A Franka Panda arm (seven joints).
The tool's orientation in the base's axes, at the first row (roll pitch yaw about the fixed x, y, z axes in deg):
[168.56 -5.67 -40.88]
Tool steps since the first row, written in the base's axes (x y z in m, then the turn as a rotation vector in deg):
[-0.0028 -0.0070 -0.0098 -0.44 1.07 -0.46]
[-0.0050 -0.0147 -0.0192 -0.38 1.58 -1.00]
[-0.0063 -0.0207 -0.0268 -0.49 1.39 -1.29]
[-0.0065 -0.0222 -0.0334 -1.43 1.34 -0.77]
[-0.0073 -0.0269 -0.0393 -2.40 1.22 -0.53]
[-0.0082 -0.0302 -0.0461 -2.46 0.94 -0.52]
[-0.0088 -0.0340 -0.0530 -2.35 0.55 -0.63]
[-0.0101 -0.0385 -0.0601 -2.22 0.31 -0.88]
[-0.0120 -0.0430 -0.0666 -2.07 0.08 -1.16]
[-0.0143 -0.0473 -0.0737 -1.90 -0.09 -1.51]
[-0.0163 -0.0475 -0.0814 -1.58 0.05 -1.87]
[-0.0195 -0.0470 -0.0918 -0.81 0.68 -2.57]
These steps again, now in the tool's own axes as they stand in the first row. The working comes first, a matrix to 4 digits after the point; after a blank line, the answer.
The tool's axes in the first row as the columns of a matrix, in the base's axes (used below as rounded here):
[0.7524 -0.6563 -0.0566]
[-0.6513 -0.7282 -0.2133]
[0.0988 0.1974 -0.9753]

[0.0015 0.0050 0.0112 -1.07 -0.58 0.25]
[0.0039 0.0102 0.0221 -1.41 -1.10 0.66]
[0.0061 0.0139 0.0309 -1.40 -0.95 0.99]
[0.0063 0.0138 0.0377 -2.02 -0.19 0.55]
[0.0081 0.0166 0.0445 -2.65 0.58 0.39]
[0.0089 0.0183 0.0519 -2.51 0.83 0.45]
[0.0103 0.0201 0.0594 -2.19 1.02 0.63]
[0.0115 0.0228 0.0674 -1.96 1.06 0.92]
[0.0124 0.0260 0.0748 -1.72 1.07 1.23]
[0.0128 0.0293 0.0828 -1.52 1.01 1.60]
[0.0106 0.0292 0.0904 -1.41 0.63 1.90]
[0.0069 0.0289 0.1007 -1.31 -0.47 2.41]

